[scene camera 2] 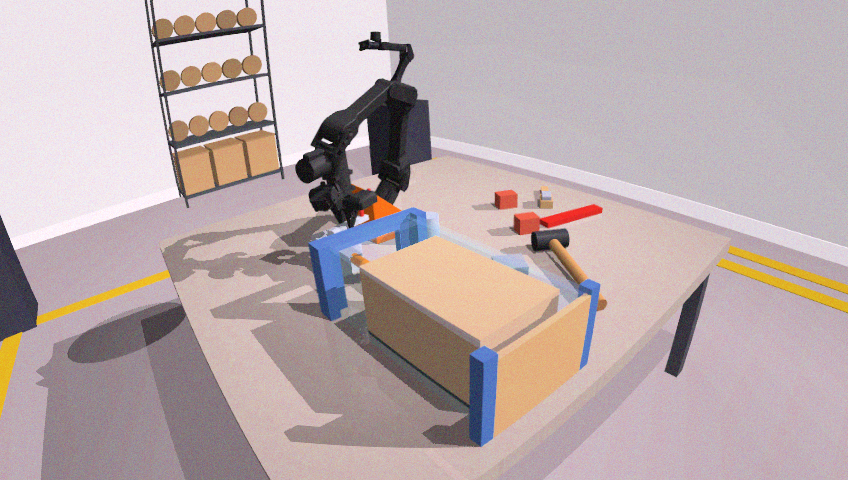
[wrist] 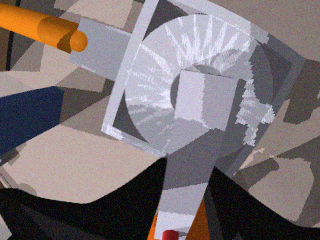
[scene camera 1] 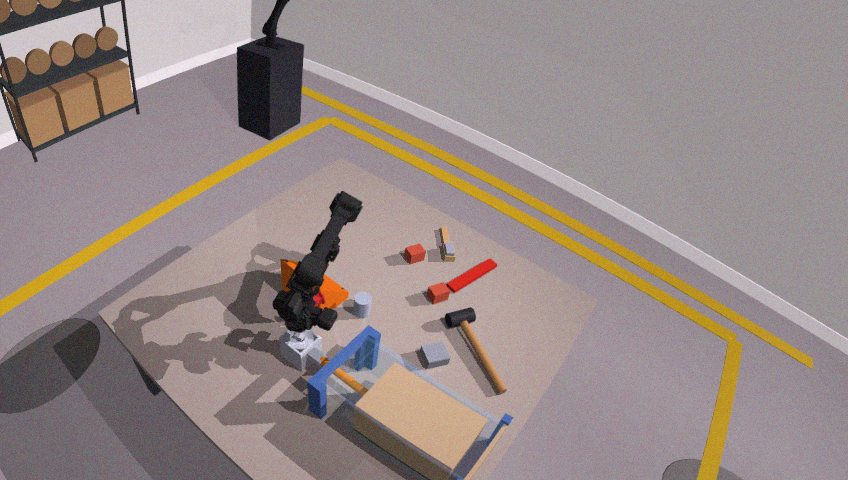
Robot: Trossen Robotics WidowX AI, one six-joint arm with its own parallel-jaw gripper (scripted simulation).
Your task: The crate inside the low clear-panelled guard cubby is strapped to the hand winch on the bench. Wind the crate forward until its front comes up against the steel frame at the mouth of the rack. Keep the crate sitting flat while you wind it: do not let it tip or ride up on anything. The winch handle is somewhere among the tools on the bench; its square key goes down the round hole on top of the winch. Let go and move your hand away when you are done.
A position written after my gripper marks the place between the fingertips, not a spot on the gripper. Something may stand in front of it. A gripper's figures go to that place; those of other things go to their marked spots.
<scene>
My gripper (scene camera 1: 306,326) is 153 cm from the lens. A grey hand winch (scene camera 1: 289,345): 149 cm from the lens. A mallet (scene camera 1: 462,318): 167 cm from the lens. The marked spots on the grey hand winch and the mallet are 57 cm apart.
</scene>
